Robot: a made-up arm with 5 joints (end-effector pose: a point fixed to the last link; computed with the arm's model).
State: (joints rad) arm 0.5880 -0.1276 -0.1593 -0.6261 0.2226
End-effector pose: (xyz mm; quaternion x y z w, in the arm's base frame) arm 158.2 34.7 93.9 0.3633 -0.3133 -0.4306 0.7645
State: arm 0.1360 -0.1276 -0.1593 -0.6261 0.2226
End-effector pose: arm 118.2 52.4 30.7 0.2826 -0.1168 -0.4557 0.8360
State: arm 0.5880 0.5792 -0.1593 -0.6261 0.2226
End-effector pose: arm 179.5 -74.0 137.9 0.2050 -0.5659 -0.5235 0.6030
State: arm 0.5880 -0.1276 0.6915 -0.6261 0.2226
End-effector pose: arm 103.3 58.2 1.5 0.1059 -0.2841 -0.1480 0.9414
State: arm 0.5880 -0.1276 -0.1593 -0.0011 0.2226
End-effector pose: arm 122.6 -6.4 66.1 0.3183 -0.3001 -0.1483 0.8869
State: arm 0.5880 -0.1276 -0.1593 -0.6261 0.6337
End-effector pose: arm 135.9 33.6 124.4 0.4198 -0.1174 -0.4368 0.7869
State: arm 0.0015 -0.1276 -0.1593 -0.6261 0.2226
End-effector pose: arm 101.0 56.7 15.9 0.2556 -0.0568 -0.4587 0.8492
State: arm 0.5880 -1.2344 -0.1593 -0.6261 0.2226
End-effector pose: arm 10.8 137.4 116.5 0.5154 0.1465 -0.1848 0.8238
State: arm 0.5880 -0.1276 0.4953 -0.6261 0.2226
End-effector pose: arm 118.1 61.0 22.8 0.1687 -0.2957 -0.2175 0.9148
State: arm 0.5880 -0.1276 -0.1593 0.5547 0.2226
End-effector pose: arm 115.0 -59.1 54.3 0.2521 -0.2638 0.1156 0.9238
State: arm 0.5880 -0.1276 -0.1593 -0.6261 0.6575
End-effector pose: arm 134.8 33.2 126.4 0.4226 -0.1058 -0.4366 0.7871
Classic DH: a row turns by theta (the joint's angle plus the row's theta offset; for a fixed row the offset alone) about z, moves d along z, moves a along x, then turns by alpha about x. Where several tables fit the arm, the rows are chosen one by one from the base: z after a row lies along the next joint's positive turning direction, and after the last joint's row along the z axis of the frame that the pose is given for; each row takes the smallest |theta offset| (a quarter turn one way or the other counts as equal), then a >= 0, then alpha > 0; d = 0 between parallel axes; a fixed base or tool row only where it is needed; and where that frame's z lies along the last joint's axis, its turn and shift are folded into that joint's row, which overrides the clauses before.
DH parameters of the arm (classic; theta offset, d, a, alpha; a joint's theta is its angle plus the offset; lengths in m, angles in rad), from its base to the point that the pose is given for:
base (fixed): -0.0219 0.1409 -0.005 1.8312
joint 1: -1.1216 0.0509 0 0.9094
joint 2: -1.1733 0.0139 0.0143 1.7605
joint 3: -0.8603 -0.3086 0.0862 0.5361
joint 4: -1.1439 0.182 -0.0069 -1.5708
joint 5: -0.3528 0.021 -0.0912 1.9951
tool (fixed): -0.2791 -0.019 0 0

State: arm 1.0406 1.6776 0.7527 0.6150 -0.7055
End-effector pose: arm -29.5 -264.7 183.2 -0.5172 -0.5311 -0.0847 0.6658
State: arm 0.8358 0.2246 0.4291 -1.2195 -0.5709
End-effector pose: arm 258.2 -50.4 102.2 -0.0293 -0.7931 -0.4291 0.4313
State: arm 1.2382 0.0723 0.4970 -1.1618 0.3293
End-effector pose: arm 208.6 29.0 172.8 0.2931 -0.6020 -0.4791 0.5677
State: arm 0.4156 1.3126 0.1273 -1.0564 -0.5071
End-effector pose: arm 167.0 -224.8 189.9 -0.3008 -0.8250 -0.4427 0.1815
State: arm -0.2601 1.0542 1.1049 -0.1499 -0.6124
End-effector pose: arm 69.0 -195.3 -39.0 -0.2836 -0.1877 0.3092 0.8881
